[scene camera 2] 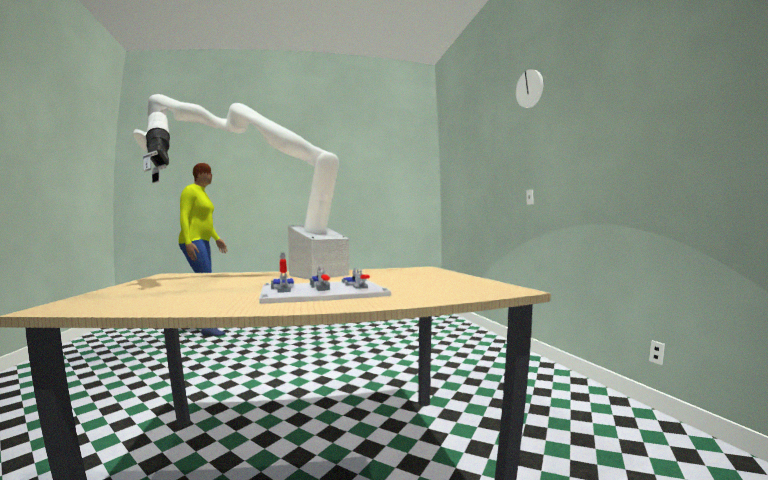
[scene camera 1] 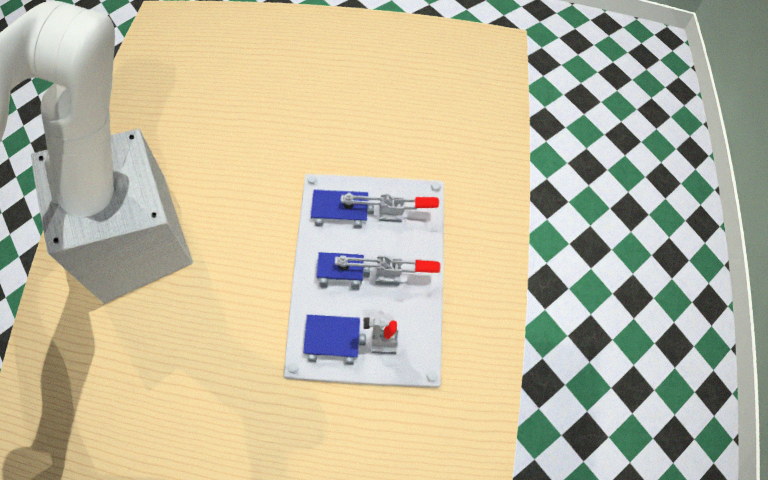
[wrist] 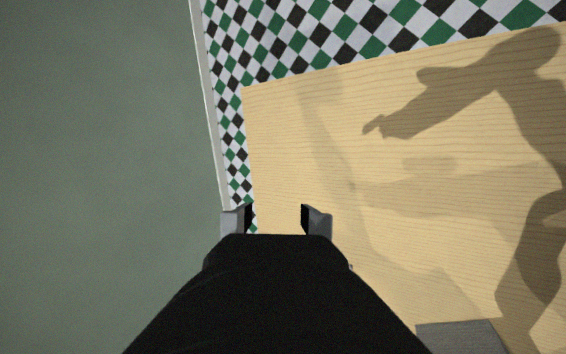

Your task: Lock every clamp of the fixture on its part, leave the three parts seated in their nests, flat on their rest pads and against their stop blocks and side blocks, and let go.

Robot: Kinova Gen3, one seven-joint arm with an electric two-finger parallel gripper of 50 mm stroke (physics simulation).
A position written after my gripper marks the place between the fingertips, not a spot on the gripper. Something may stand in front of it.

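My gripper (scene camera 2: 151, 176) (wrist: 276, 214), visible. Toggle clamp (scene camera 1: 388, 271), visible too.
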